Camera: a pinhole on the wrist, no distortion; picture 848 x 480 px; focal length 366.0 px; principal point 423.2 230.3 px. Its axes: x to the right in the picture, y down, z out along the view. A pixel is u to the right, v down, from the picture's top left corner.
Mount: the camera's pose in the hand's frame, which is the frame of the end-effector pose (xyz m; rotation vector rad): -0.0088 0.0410 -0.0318 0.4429 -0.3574 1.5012
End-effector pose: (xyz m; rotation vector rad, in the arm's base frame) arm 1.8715 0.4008 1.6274 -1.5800 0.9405 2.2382
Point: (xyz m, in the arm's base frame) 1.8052 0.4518 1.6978
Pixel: 560 370
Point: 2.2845 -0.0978 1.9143
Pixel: behind the camera
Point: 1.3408 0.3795 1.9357
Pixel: outside the picture
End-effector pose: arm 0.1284 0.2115 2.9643 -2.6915 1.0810 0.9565
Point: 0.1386 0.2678 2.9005
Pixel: 314 191
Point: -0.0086 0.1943 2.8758
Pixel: 793 279
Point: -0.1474 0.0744 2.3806
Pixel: 776 41
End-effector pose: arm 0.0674 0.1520 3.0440 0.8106 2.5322 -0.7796
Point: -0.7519 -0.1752 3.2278
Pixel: outside the picture
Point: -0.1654 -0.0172 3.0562
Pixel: 71 52
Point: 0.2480 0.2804 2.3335
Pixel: outside the picture
